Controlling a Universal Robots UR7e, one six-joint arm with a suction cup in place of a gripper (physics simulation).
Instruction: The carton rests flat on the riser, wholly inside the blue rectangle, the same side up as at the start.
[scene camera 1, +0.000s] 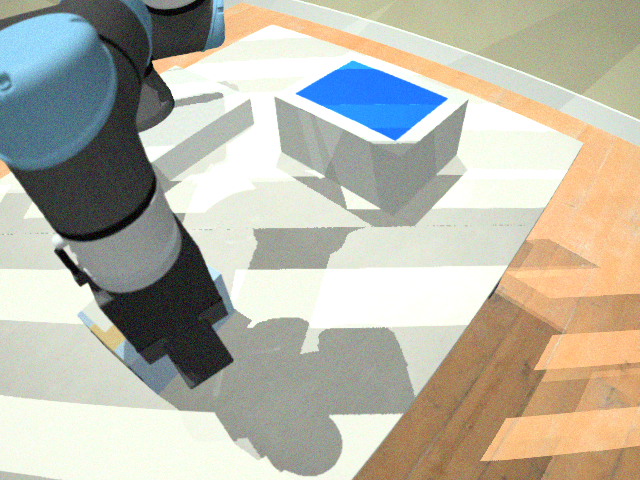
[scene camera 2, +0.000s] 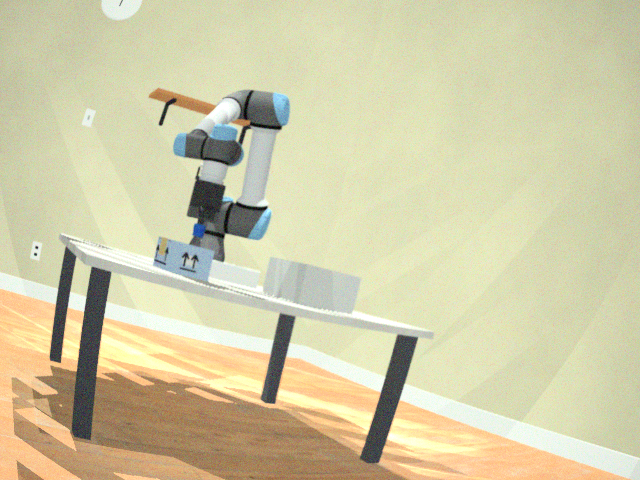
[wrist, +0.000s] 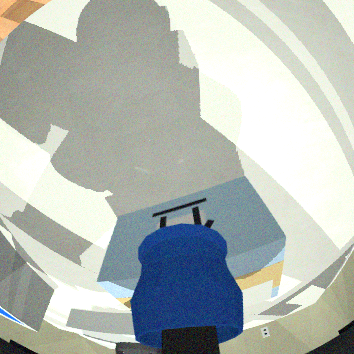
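Seen in the pictures: hand, its tool point: (scene camera 2: 197, 236) (wrist: 182, 257); arm's base, origin of its link: (scene camera 1: 137, 112) (wrist: 141, 346).
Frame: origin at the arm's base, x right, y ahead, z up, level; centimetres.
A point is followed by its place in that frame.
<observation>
The light blue carton (scene camera 2: 183, 259) @[x 15.1, y 49.8, z -1.5 cm] (wrist: 242, 214) @[x 18.1, y 50.7, z -0.5 cm] lies on the white table (scene camera 1: 413, 289) @[x -15.0, y 59.5, z -5.9 cm] at its near left, with its tan tape strip on top and up-arrows on its side. In scene camera 1 the arm hides most of the carton (scene camera 1: 154, 374) @[x 18.8, y 50.9, z -1.8 cm]. My blue suction cup (scene camera 2: 198, 230) (wrist: 182, 239) hangs just above the carton's top and is apart from it, holding nothing. The grey riser (scene camera 1: 382, 165) @[x -21.7, y 45.1, z 3.0 cm] (scene camera 2: 310, 287) @[x -25.0, y 47.3, z -0.4 cm] stands further along the table. The blue rectangle (scene camera 1: 371, 98) @[x -29.1, y 34.5, z 6.1 cm] on the riser's top is bare.
The arm's wrist and forearm (scene camera 1: 92, 154) @[x 12.9, y 58.3, z 32.0 cm] fill the left of scene camera 1. A low white slab (scene camera 2: 234, 273) @[x -9.3, y 14.2, z -2.5 cm] (scene camera 1: 207, 134) @[x -8.0, y 14.5, z -1.8 cm] lies by the robot's base, between the carton and the riser. The table's edge (scene camera 1: 454, 361) runs to the right, with wooden floor beyond.
</observation>
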